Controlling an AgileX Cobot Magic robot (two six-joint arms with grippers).
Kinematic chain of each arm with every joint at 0, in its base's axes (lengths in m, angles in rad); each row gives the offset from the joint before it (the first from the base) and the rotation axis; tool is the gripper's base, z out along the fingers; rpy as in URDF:
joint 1: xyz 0 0 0.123 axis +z
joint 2: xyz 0 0 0 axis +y
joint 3: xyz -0.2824 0 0.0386 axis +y
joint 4: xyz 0.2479 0 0.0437 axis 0.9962 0 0.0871
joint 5: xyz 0 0 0 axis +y
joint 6: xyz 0.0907 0 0.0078 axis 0.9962 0 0.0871
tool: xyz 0 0 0 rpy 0 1.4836 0
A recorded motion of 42 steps. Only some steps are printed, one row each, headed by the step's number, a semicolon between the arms.
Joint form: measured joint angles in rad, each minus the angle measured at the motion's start. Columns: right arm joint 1, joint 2, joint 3, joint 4, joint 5, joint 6; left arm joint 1, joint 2, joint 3, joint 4, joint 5, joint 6.
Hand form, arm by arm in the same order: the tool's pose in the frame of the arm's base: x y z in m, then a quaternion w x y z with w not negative. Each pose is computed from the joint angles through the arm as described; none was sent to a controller.
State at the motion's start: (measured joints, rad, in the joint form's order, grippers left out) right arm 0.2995 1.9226 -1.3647 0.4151 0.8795 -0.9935; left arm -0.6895 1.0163 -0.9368 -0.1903 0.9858 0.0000
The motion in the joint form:
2: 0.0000 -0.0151 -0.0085 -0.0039 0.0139 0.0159; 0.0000 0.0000 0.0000 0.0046 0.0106 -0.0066
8: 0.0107 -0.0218 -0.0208 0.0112 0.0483 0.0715; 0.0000 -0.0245 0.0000 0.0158 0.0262 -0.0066
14: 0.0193 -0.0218 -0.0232 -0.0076 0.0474 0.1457; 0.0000 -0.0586 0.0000 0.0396 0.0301 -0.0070
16: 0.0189 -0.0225 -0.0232 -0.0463 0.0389 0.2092; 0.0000 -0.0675 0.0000 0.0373 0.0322 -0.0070
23: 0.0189 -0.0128 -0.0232 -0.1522 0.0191 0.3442; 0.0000 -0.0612 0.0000 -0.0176 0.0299 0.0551
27: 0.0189 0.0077 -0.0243 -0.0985 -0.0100 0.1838; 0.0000 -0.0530 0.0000 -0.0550 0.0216 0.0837
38: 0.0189 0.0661 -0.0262 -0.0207 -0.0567 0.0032; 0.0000 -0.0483 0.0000 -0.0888 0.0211 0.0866
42: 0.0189 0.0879 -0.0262 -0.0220 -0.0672 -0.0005; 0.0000 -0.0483 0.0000 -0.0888 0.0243 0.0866
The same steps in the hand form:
2: 0.3629 0.1418 0.2048 0.16352 -0.49223 0.84571 0.12548; 0.1335 -0.1284 0.3325 0.23823 0.29497 0.90743 -0.18113
8: 0.3596 0.1469 0.2105 0.15473 -0.47342 0.85545 0.14191; 0.1290 -0.1238 0.3360 0.24402 0.29775 0.90560 -0.17804
14: 0.3589 0.1489 0.2106 0.14843 -0.45011 0.86933 0.14016; 0.1243 -0.1175 0.3415 0.26154 0.30059 0.90080 -0.17266
16: 0.3601 0.1462 0.2101 0.14485 -0.43151 0.88125 0.12739; 0.1225 -0.1163 0.3429 0.26413 0.30034 0.89969 -0.17489
23: 0.3640 0.1395 0.2045 0.13421 -0.39694 0.90344 0.09064; 0.1210 -0.1205 0.3427 0.25866 0.32106 0.89082 -0.19091
27: 0.3675 0.1440 0.1983 0.15020 -0.45115 0.87419 0.09848; 0.1211 -0.1241 0.3424 0.25548 0.32796 0.88632 -0.20399
38: 0.3749 0.1506 0.1780 0.16185 -0.50115 0.84278 0.11125; 0.1203 -0.1267 0.3423 0.24845 0.32451 0.88619 -0.21824
42: 0.3769 0.1509 0.1693 0.15608 -0.50147 0.84377 0.11051; 0.1201 -0.1266 0.3421 0.24699 0.32489 0.88656 -0.21785

